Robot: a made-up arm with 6 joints. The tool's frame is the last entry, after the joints.
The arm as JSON. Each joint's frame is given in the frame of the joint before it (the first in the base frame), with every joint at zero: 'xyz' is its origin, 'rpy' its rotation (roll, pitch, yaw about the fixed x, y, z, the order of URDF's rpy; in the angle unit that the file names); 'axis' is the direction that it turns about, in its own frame. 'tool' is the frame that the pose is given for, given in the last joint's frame.
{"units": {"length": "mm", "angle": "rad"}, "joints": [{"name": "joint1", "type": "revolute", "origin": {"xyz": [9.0, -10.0, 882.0], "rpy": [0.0, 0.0, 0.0]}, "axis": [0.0, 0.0, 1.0]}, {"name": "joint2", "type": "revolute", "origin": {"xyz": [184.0, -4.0, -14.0], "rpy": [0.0, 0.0, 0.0]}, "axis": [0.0, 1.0, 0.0]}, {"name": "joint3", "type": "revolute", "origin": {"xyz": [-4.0, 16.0, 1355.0], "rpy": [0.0, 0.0, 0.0]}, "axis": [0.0, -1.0, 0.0]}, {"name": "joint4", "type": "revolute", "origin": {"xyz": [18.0, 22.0, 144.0], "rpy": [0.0, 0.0, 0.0]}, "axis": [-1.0, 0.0, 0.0]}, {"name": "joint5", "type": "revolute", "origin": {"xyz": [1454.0, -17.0, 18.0], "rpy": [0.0, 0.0, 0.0]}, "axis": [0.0, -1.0, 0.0]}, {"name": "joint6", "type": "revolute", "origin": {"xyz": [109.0, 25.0, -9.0], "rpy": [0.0, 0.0, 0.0]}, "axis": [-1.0, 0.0, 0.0]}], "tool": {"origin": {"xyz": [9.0, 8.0, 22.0], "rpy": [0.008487, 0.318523, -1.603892]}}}
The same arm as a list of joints. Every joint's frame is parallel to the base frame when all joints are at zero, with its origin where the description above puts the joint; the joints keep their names.
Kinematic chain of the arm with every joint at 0, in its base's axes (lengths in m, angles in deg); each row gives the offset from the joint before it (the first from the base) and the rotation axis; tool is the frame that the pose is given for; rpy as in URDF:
joint1: xyz 0.009 -0.01 0.882 axis +z
joint2: xyz 0.184 -0.004 -0.014 axis +y
joint3: xyz -0.004 0.016 1.355 axis -y
joint4: xyz 0.018 0.022 0.144 axis -x
joint5: xyz 1.454 -0.017 0.018 axis -y
joint6: xyz 0.109 0.025 -0.009 axis -x
tool: xyz 0.009 0.008 0.022 rpy 0.49 18.25 -91.9

